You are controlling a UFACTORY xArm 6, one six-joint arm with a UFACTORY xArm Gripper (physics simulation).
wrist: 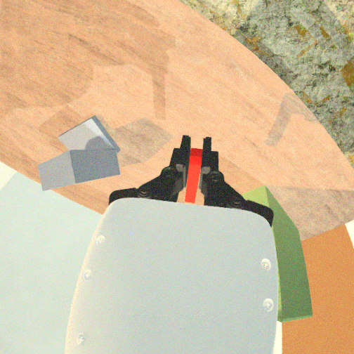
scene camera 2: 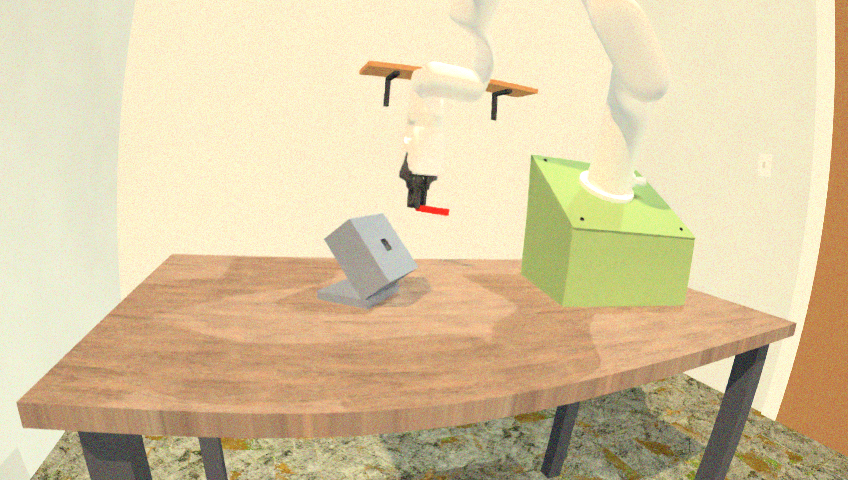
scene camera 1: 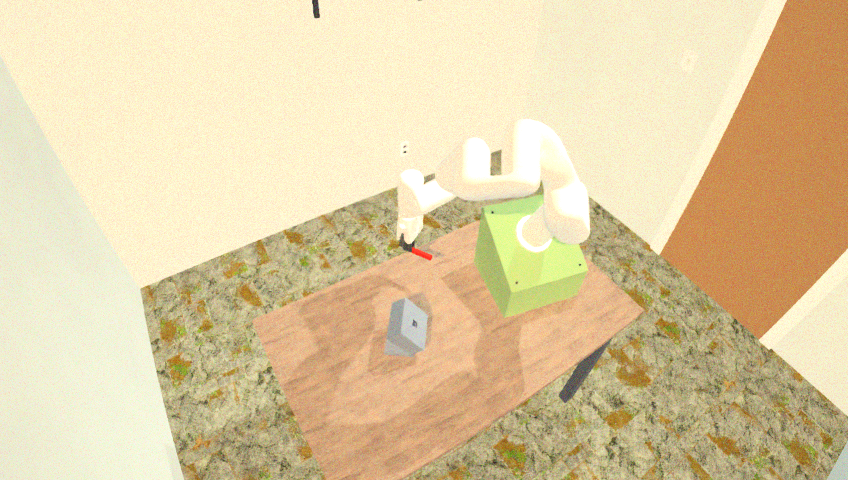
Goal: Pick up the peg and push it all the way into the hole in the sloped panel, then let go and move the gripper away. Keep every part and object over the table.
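Seen in the pictures: gripper, fingertip midpoint: (scene camera 2: 415,208) (scene camera 1: 408,248); arm's base, origin of the base link: (scene camera 2: 606,188) (scene camera 1: 533,234).
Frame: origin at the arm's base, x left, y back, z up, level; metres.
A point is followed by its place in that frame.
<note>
My gripper (scene camera 1: 408,246) @(y -0.358, x -0.187, z -0.084 m) (scene camera 2: 418,205) @(y -0.358, x -0.187, z -0.084 m) (wrist: 196,147) points down and is shut on the red peg (scene camera 1: 421,253) @(y -0.332, x -0.144, z -0.078 m) (scene camera 2: 434,210) @(y -0.330, x -0.137, z -0.083 m) (wrist: 193,175). The peg is held by one end, well above the table, and sticks out toward the green block's side in both scene views. The grey sloped panel (scene camera 1: 402,324) @(y -0.503, x 0.076, z -0.084 m) (scene camera 2: 361,255) @(y -0.501, x 0.115, z -0.132 m) (wrist: 95,167) stands on its base on the table, apart from the gripper and peg. Its dark hole (scene camera 1: 414,323) @(y -0.456, x 0.059, z -0.132 m) (scene camera 2: 385,244) @(y -0.457, x 0.057, z -0.124 m) shows in the upward-tilted face in both scene views; the hole does not show in the wrist view.
The green block (scene camera 1: 538,261) @(y -0.027, x 0.079, z -0.040 m) (scene camera 2: 627,270) @(y -0.032, x 0.142, z -0.144 m) (wrist: 291,270) carries the arm's base at the right of the wooden table (scene camera 1: 452,416) @(y -0.476, x 0.345, z -0.212 m) (scene camera 2: 357,368) @(y -0.525, x 0.333, z -0.212 m) (wrist: 215,85). A wall shelf (scene camera 2: 380,67) is behind the arm. In scene camera 1 the gripper appears near the table's far edge.
</note>
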